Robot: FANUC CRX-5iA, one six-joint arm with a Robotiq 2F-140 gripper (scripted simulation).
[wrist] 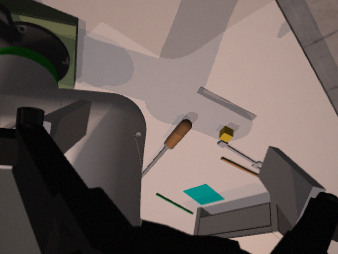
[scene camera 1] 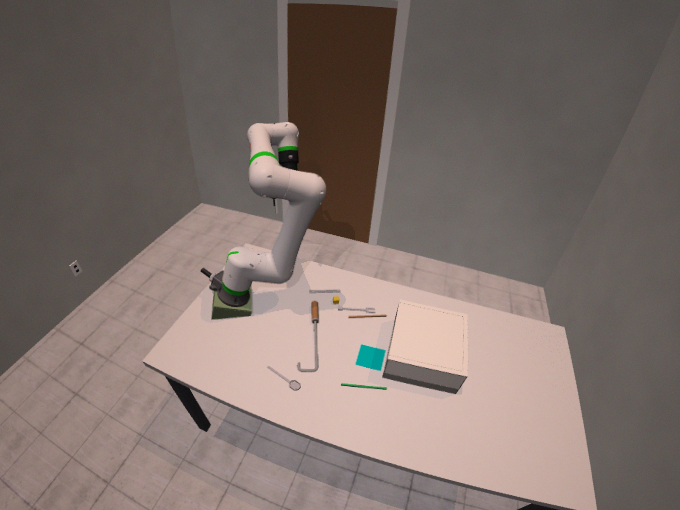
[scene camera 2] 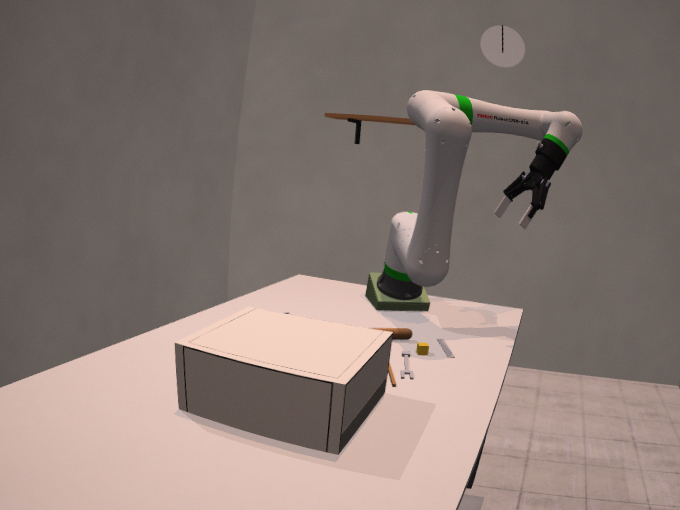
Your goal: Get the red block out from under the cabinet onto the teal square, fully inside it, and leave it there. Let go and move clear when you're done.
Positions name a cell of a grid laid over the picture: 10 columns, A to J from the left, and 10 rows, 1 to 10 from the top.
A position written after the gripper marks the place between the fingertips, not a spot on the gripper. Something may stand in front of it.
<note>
In view: the gripper (scene camera 2: H5).
The gripper is seen too in the wrist view (wrist: F6).
</note>
